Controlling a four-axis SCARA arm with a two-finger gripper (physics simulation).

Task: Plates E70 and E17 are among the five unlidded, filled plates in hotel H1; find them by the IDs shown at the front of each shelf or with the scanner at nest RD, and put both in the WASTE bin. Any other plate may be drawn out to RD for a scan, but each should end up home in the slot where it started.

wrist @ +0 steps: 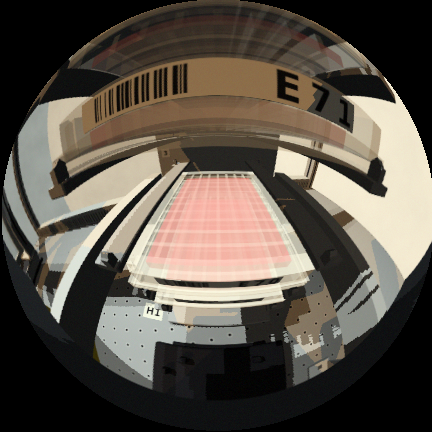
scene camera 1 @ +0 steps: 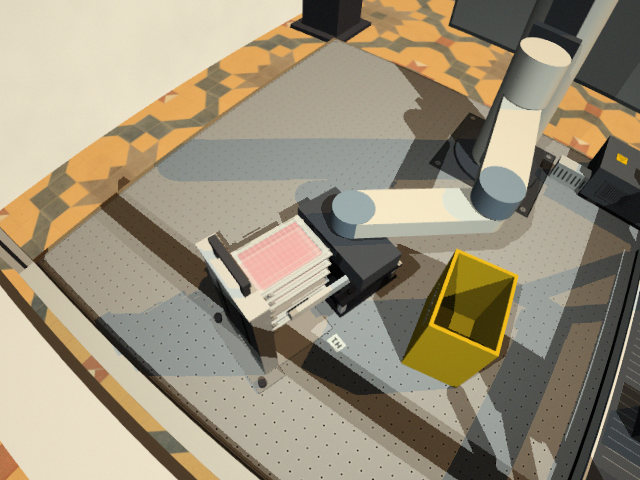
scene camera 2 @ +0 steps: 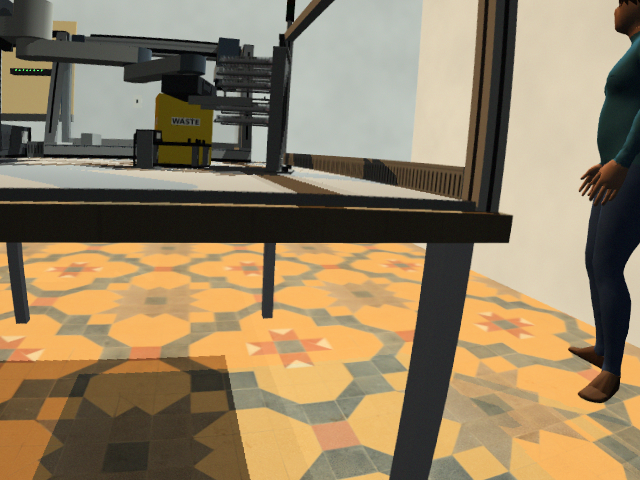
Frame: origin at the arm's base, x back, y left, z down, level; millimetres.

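Where they show: gripper, between the fingertips: [wrist: 217,180] [scene camera 2: 254,104].
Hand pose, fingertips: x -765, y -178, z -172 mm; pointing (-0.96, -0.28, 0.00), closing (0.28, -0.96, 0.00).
Each offset is from my fingertips to the top centre of the thing. "spot": to the spot under its first point.
Hotel H1 [scene camera 1: 266,341] [scene camera 2: 277,108] holds a stack of clear plates; its top plate {dx +21, dy +6, dz -109 mm} [scene camera 1: 281,253] shows pink wells. My gripper [wrist: 217,180] [scene camera 2: 247,101] reaches in below plate E71 {dx +21, dy +6, dz -53 mm} [wrist: 220,77] and is shut on plate E70 {dx +21, dy +6, dz +3 mm} [wrist: 217,235], its fingers along both long sides. The pink-filled plate lies level at its shelf; its front label is mostly hidden. The near finger [scene camera 1: 319,296] shows beside the stack. The label E17 cannot be read in these views. The yellow WASTE bin {dx +178, dy +288, dz -41 mm} [scene camera 1: 449,356] [scene camera 2: 184,139] stands to the right of the hotel in scene camera 1.
Dark nest RD {spot: dx +129, dy +68, dz +99 mm} [wrist: 185,370] lies in front of the hotel, partly under the gripper body [scene camera 1: 367,253]. Plate E71 and its shelf brackets {spot: dx +95, dy -6, dz -40 mm} [wrist: 377,175] hang close above the held plate. The H1 tag {dx +47, dy +116, dz +159 mm} [scene camera 1: 336,342] [wrist: 153,311] lies on the perforated table. A person [scene camera 2: 615,139] stands beyond the table.
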